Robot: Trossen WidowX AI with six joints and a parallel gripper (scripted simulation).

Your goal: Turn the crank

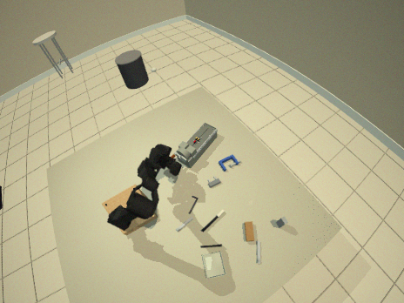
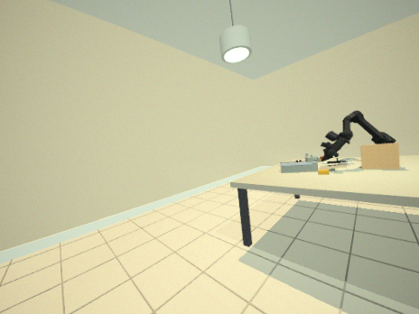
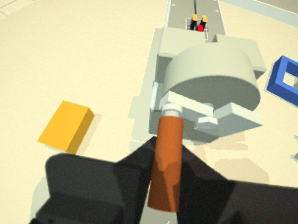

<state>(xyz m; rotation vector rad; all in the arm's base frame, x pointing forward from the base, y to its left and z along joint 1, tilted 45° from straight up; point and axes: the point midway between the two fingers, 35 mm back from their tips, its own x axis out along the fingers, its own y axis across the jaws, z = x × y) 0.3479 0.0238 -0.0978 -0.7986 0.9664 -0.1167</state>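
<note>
The orange block is 10 mm behind my gripper tip, 120 mm to the left of it and 60 mm below it. Also, from my gripper tip: red pointer: 140 mm ahead, 10 mm to the left, 10 mm above; grey clamp: 90 mm ahead, 210 mm to the right, 60 mm below; brown crank handle: 20 mm behind, 30 mm above.
</note>
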